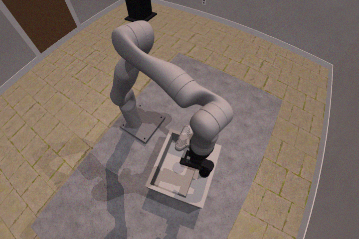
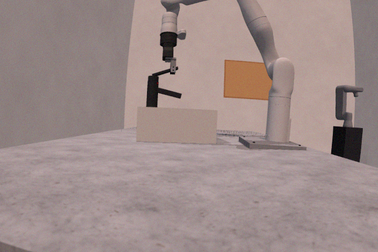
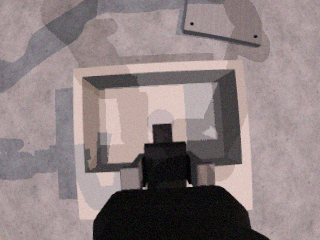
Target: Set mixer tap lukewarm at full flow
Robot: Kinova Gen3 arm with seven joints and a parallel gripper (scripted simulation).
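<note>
Right now my hand is 3 cm short of the lever, 1 cm to the right of it and 1 cm above it. The rest, counted from my hand: black mixer tap (6 cm ahead, 1 cm to the left, 7 cm below); then sink basin (3 cm behind, 1 cm to the right, 26 cm below).
</note>
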